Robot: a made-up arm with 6 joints.
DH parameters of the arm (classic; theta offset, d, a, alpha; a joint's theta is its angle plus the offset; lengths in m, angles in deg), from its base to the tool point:
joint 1: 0 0.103 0 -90
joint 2: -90 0 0.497 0
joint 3: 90 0.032 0 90
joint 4: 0 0.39 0 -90
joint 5: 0 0 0 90
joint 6: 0 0.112 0 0
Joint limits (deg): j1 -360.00..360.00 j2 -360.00..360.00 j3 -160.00..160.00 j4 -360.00..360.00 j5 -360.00..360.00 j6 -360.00..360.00
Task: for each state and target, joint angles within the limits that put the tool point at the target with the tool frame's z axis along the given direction. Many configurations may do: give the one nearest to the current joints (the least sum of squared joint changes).
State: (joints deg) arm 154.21 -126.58 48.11 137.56 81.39 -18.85
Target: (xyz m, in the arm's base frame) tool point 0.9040 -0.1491 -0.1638 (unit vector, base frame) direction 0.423 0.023 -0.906
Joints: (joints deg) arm 172.07 -104.22 7.85 185.43 59.09 -18.85
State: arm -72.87 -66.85 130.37 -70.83 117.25 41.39
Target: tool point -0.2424 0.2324 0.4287 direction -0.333 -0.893 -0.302
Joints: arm -53.63 -91.77 107.77 -53.76 98.43 41.39
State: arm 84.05 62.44 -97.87 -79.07 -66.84 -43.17
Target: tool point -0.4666 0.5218 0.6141 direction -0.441 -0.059 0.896
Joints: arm 125.57 82.52 -55.08 -59.90 -27.01 -43.17
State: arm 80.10 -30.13 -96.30 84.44 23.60 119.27
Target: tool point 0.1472 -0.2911 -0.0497 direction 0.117 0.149 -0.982
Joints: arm 119.01 -45.77 -137.45 84.05 -10.11 119.27
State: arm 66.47 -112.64 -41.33 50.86 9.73 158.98
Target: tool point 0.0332 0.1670 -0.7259 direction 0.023 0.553 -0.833
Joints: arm 56.75 -159.26 -66.76 46.49 23.05 158.98
